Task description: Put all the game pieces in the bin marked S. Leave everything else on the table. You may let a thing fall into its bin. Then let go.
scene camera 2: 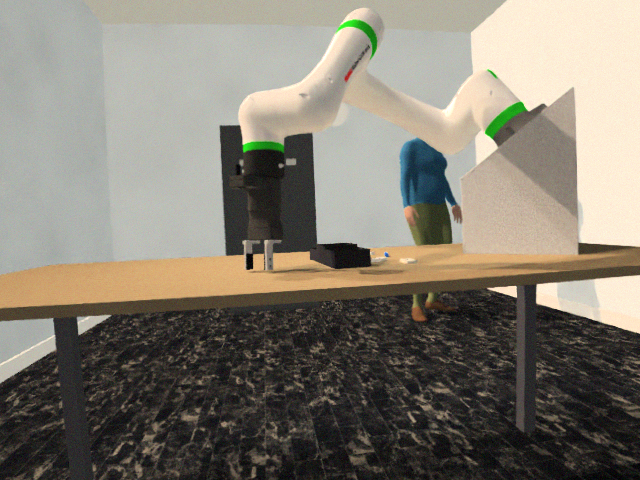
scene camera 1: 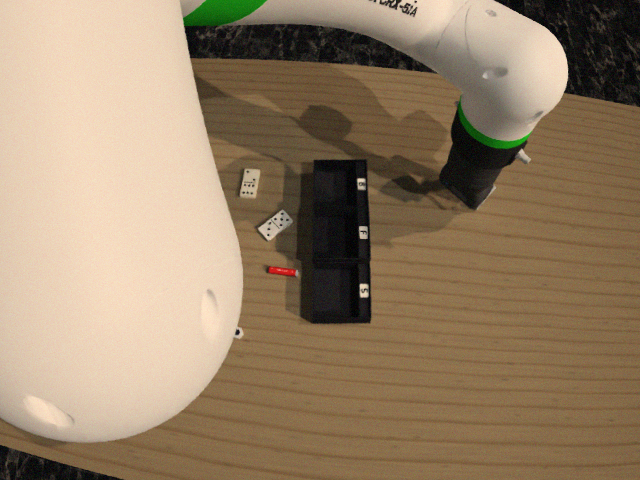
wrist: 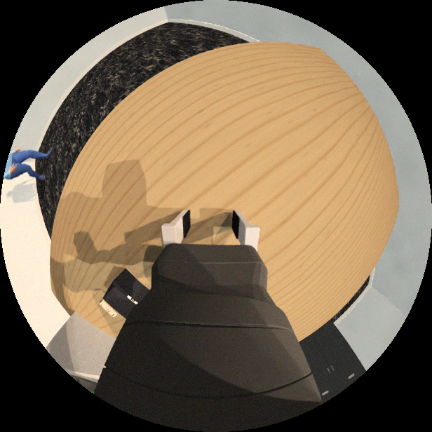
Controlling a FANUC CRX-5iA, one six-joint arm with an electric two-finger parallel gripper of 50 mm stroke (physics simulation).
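Pixels of known places: gripper, fingertip midpoint: [scene camera 2: 258, 269] [scene camera 1: 465, 193]; arm's base, origin of the base link: [scene camera 2: 523, 140].
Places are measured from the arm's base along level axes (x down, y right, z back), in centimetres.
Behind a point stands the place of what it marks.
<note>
Two white dominoes lie on the table left of the bins in scene camera 1: one domino [scene camera 1: 249, 183] @(y -13.8, x 30.8, z -41.0 cm) [scene camera 2: 407, 260] @(y -16.2, x 30.8, z -42.0 cm) is nearly upright in the picture, the other domino [scene camera 1: 275, 224] @(y -7.2, x 30.8, z -46.6 cm) [scene camera 2: 378, 259] @(y -9.5, x 31.0, z -47.2 cm) is slanted. The black bin marked S [scene camera 1: 367, 311] @(y 5.1, x 28.7, z -62.3 cm) is at the near end of the bin row, and no piece shows in it. My gripper [scene camera 2: 258, 267] @(y -17.0, x 31.0, z -76.3 cm) [wrist: 210, 218] is open and empty, with its fingertips low over the table on the side of the bins away from the dominoes. In scene camera 1 its fingers are hidden behind the gripper body.
A red cylinder [scene camera 1: 282, 271] @(y 0.3, x 30.5, z -49.1 cm) lies left of bin S. A white nut [scene camera 1: 238, 332] @(y 10.5, x 30.7, z -44.2 cm) is partly hidden by the arm. A blue item [scene camera 2: 386, 254] @(y 0.7, x 30.8, z -42.1 cm) shows behind the bins. The bin marked F [scene camera 1: 368, 248] @(y -3.9, x 27.3, z -61.3 cm) and another bin [scene camera 1: 338, 163] @(y -18.1, x 28.6, z -55.1 cm) adjoin bin S. A person [scene camera 2: 424, 175] stands behind the table.
</note>
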